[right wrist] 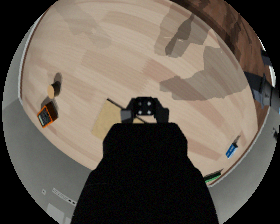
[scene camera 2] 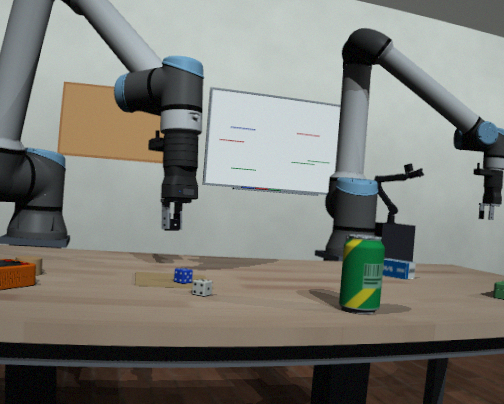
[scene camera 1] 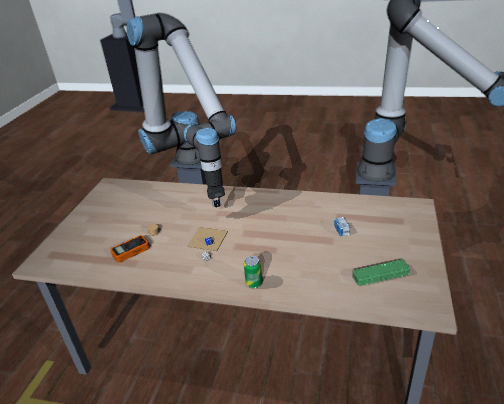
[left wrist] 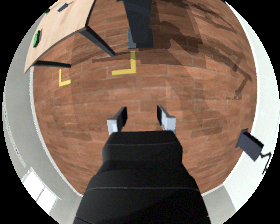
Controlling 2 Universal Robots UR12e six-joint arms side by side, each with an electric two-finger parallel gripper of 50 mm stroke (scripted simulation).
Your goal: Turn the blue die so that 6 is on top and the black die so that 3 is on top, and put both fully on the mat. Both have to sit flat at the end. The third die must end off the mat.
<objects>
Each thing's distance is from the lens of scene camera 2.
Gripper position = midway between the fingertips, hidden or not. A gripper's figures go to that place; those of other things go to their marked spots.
right gripper [scene camera 2: 171,229]: 1.14 m
tan mat [scene camera 2: 147,279]: 0.99 m
</objects>
